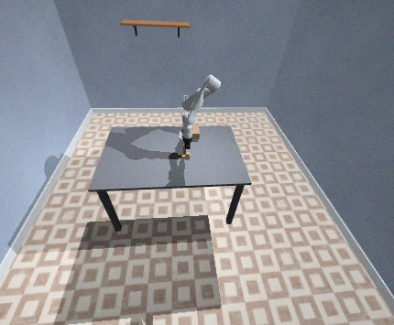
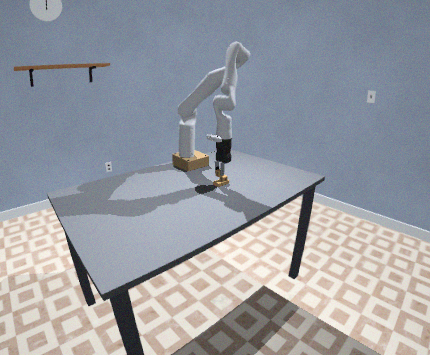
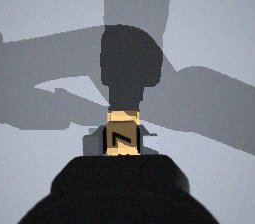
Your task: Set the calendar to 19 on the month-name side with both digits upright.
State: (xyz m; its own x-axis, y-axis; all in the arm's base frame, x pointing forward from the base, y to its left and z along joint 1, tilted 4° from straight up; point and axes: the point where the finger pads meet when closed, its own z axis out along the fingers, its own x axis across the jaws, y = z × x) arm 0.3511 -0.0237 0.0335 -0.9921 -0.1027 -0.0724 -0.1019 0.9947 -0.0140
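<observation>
Now: hand 70 mm above the wooden tray and 10 mm to the right of it.
</observation>
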